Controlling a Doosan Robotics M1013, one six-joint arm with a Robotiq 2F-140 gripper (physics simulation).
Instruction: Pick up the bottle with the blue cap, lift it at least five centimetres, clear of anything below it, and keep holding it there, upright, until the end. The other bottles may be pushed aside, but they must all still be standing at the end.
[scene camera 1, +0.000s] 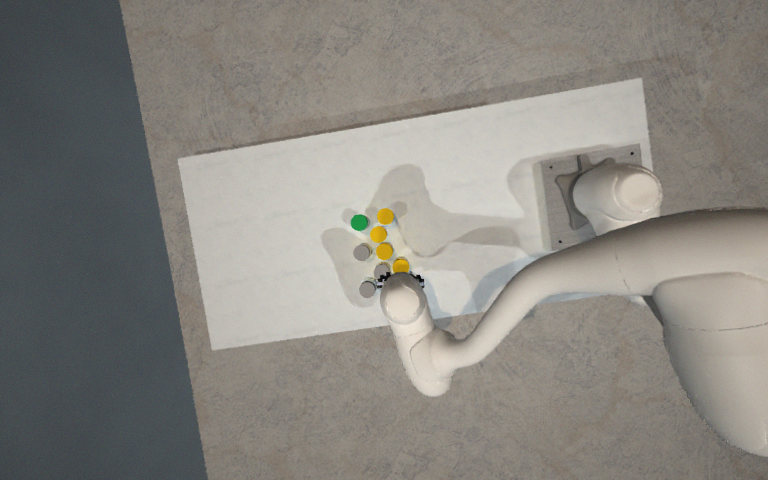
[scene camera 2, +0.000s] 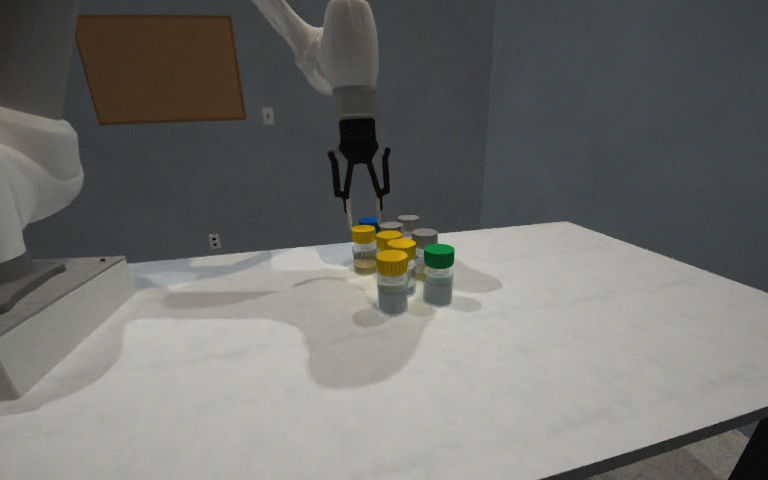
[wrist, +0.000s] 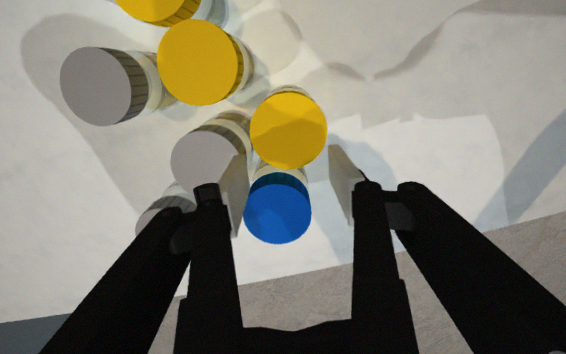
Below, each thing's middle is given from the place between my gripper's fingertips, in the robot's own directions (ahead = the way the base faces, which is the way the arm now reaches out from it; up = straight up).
Right now the blue-capped bottle (wrist: 278, 211) is 2 cm ahead of my hand, 3 cm to the left of it and 5 cm below it.
